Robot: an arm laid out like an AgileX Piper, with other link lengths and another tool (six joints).
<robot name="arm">
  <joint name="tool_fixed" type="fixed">
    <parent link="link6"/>
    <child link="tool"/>
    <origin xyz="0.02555 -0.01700 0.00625" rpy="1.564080 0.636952 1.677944"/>
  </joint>
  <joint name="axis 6" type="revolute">
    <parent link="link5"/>
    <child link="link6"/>
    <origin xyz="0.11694 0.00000 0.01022" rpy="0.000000 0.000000 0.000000"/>
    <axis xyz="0.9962 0 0.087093"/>
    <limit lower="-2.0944" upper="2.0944"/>
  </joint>
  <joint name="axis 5" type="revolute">
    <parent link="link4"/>
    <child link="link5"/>
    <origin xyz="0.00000 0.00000 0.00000" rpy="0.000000 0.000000 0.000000"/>
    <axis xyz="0 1 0"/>
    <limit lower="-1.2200" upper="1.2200"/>
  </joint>
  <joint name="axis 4" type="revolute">
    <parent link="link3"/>
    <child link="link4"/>
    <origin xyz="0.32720 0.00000 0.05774" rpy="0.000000 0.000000 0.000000"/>
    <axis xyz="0.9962 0 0.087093"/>
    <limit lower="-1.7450" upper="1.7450"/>
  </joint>
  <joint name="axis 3" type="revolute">
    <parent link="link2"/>
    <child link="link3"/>
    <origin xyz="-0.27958 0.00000 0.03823" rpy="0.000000 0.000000 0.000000"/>
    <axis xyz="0 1 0"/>
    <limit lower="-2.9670" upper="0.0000"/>
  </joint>
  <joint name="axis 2" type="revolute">
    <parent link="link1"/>
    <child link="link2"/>
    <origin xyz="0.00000 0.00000 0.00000" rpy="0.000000 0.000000 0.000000"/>
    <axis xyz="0 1 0"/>
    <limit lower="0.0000" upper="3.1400"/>
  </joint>
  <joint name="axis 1" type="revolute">
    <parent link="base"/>
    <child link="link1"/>
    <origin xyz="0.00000 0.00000 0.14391" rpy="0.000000 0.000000 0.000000"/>
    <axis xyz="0 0 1"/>
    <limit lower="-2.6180" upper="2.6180"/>
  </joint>
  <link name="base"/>
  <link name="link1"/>
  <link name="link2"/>
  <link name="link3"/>
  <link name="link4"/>
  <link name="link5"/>
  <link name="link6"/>
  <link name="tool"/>
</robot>
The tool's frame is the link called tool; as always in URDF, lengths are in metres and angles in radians.
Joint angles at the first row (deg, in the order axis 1, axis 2, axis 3, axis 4, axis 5, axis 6):
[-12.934, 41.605, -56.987, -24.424, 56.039, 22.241]
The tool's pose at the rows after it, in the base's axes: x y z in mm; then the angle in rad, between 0 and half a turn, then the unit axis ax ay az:
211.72 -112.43 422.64 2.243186 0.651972 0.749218 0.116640
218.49 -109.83 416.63 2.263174 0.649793 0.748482 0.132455
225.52 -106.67 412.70 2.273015 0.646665 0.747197 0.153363
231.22 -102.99 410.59 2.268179 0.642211 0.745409 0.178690
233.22 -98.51 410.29 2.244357 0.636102 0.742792 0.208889
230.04 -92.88 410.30 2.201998 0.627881 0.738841 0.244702
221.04 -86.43 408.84 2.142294 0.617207 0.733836 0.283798
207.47 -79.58 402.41 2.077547 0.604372 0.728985 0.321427
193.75 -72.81 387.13 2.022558 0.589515 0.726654 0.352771
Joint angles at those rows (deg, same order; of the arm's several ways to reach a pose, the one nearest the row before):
[-12.932, 42.286, -56.117, -22.848, 55.157, 22.228]
[-12.935, 43.008, -55.716, -20.880, 54.201, 22.226]
[-12.935, 43.604, -55.384, -18.740, 52.637, 22.225]
[-12.935, 43.655, -54.760, -16.633, 50.330, 22.225]
[-12.935, 42.595, -53.468, -14.663, 47.237, 22.225]
[-12.936, 40.019, -51.070, -12.784, 43.315, 22.224]
[-12.932, 35.754, -47.319, -11.218, 38.681, 22.220]
[-12.924, 30.028, -42.201, -9.907, 33.952, 22.012]
[-12.781, 23.565, -35.828, -8.740, 29.498, 21.425]

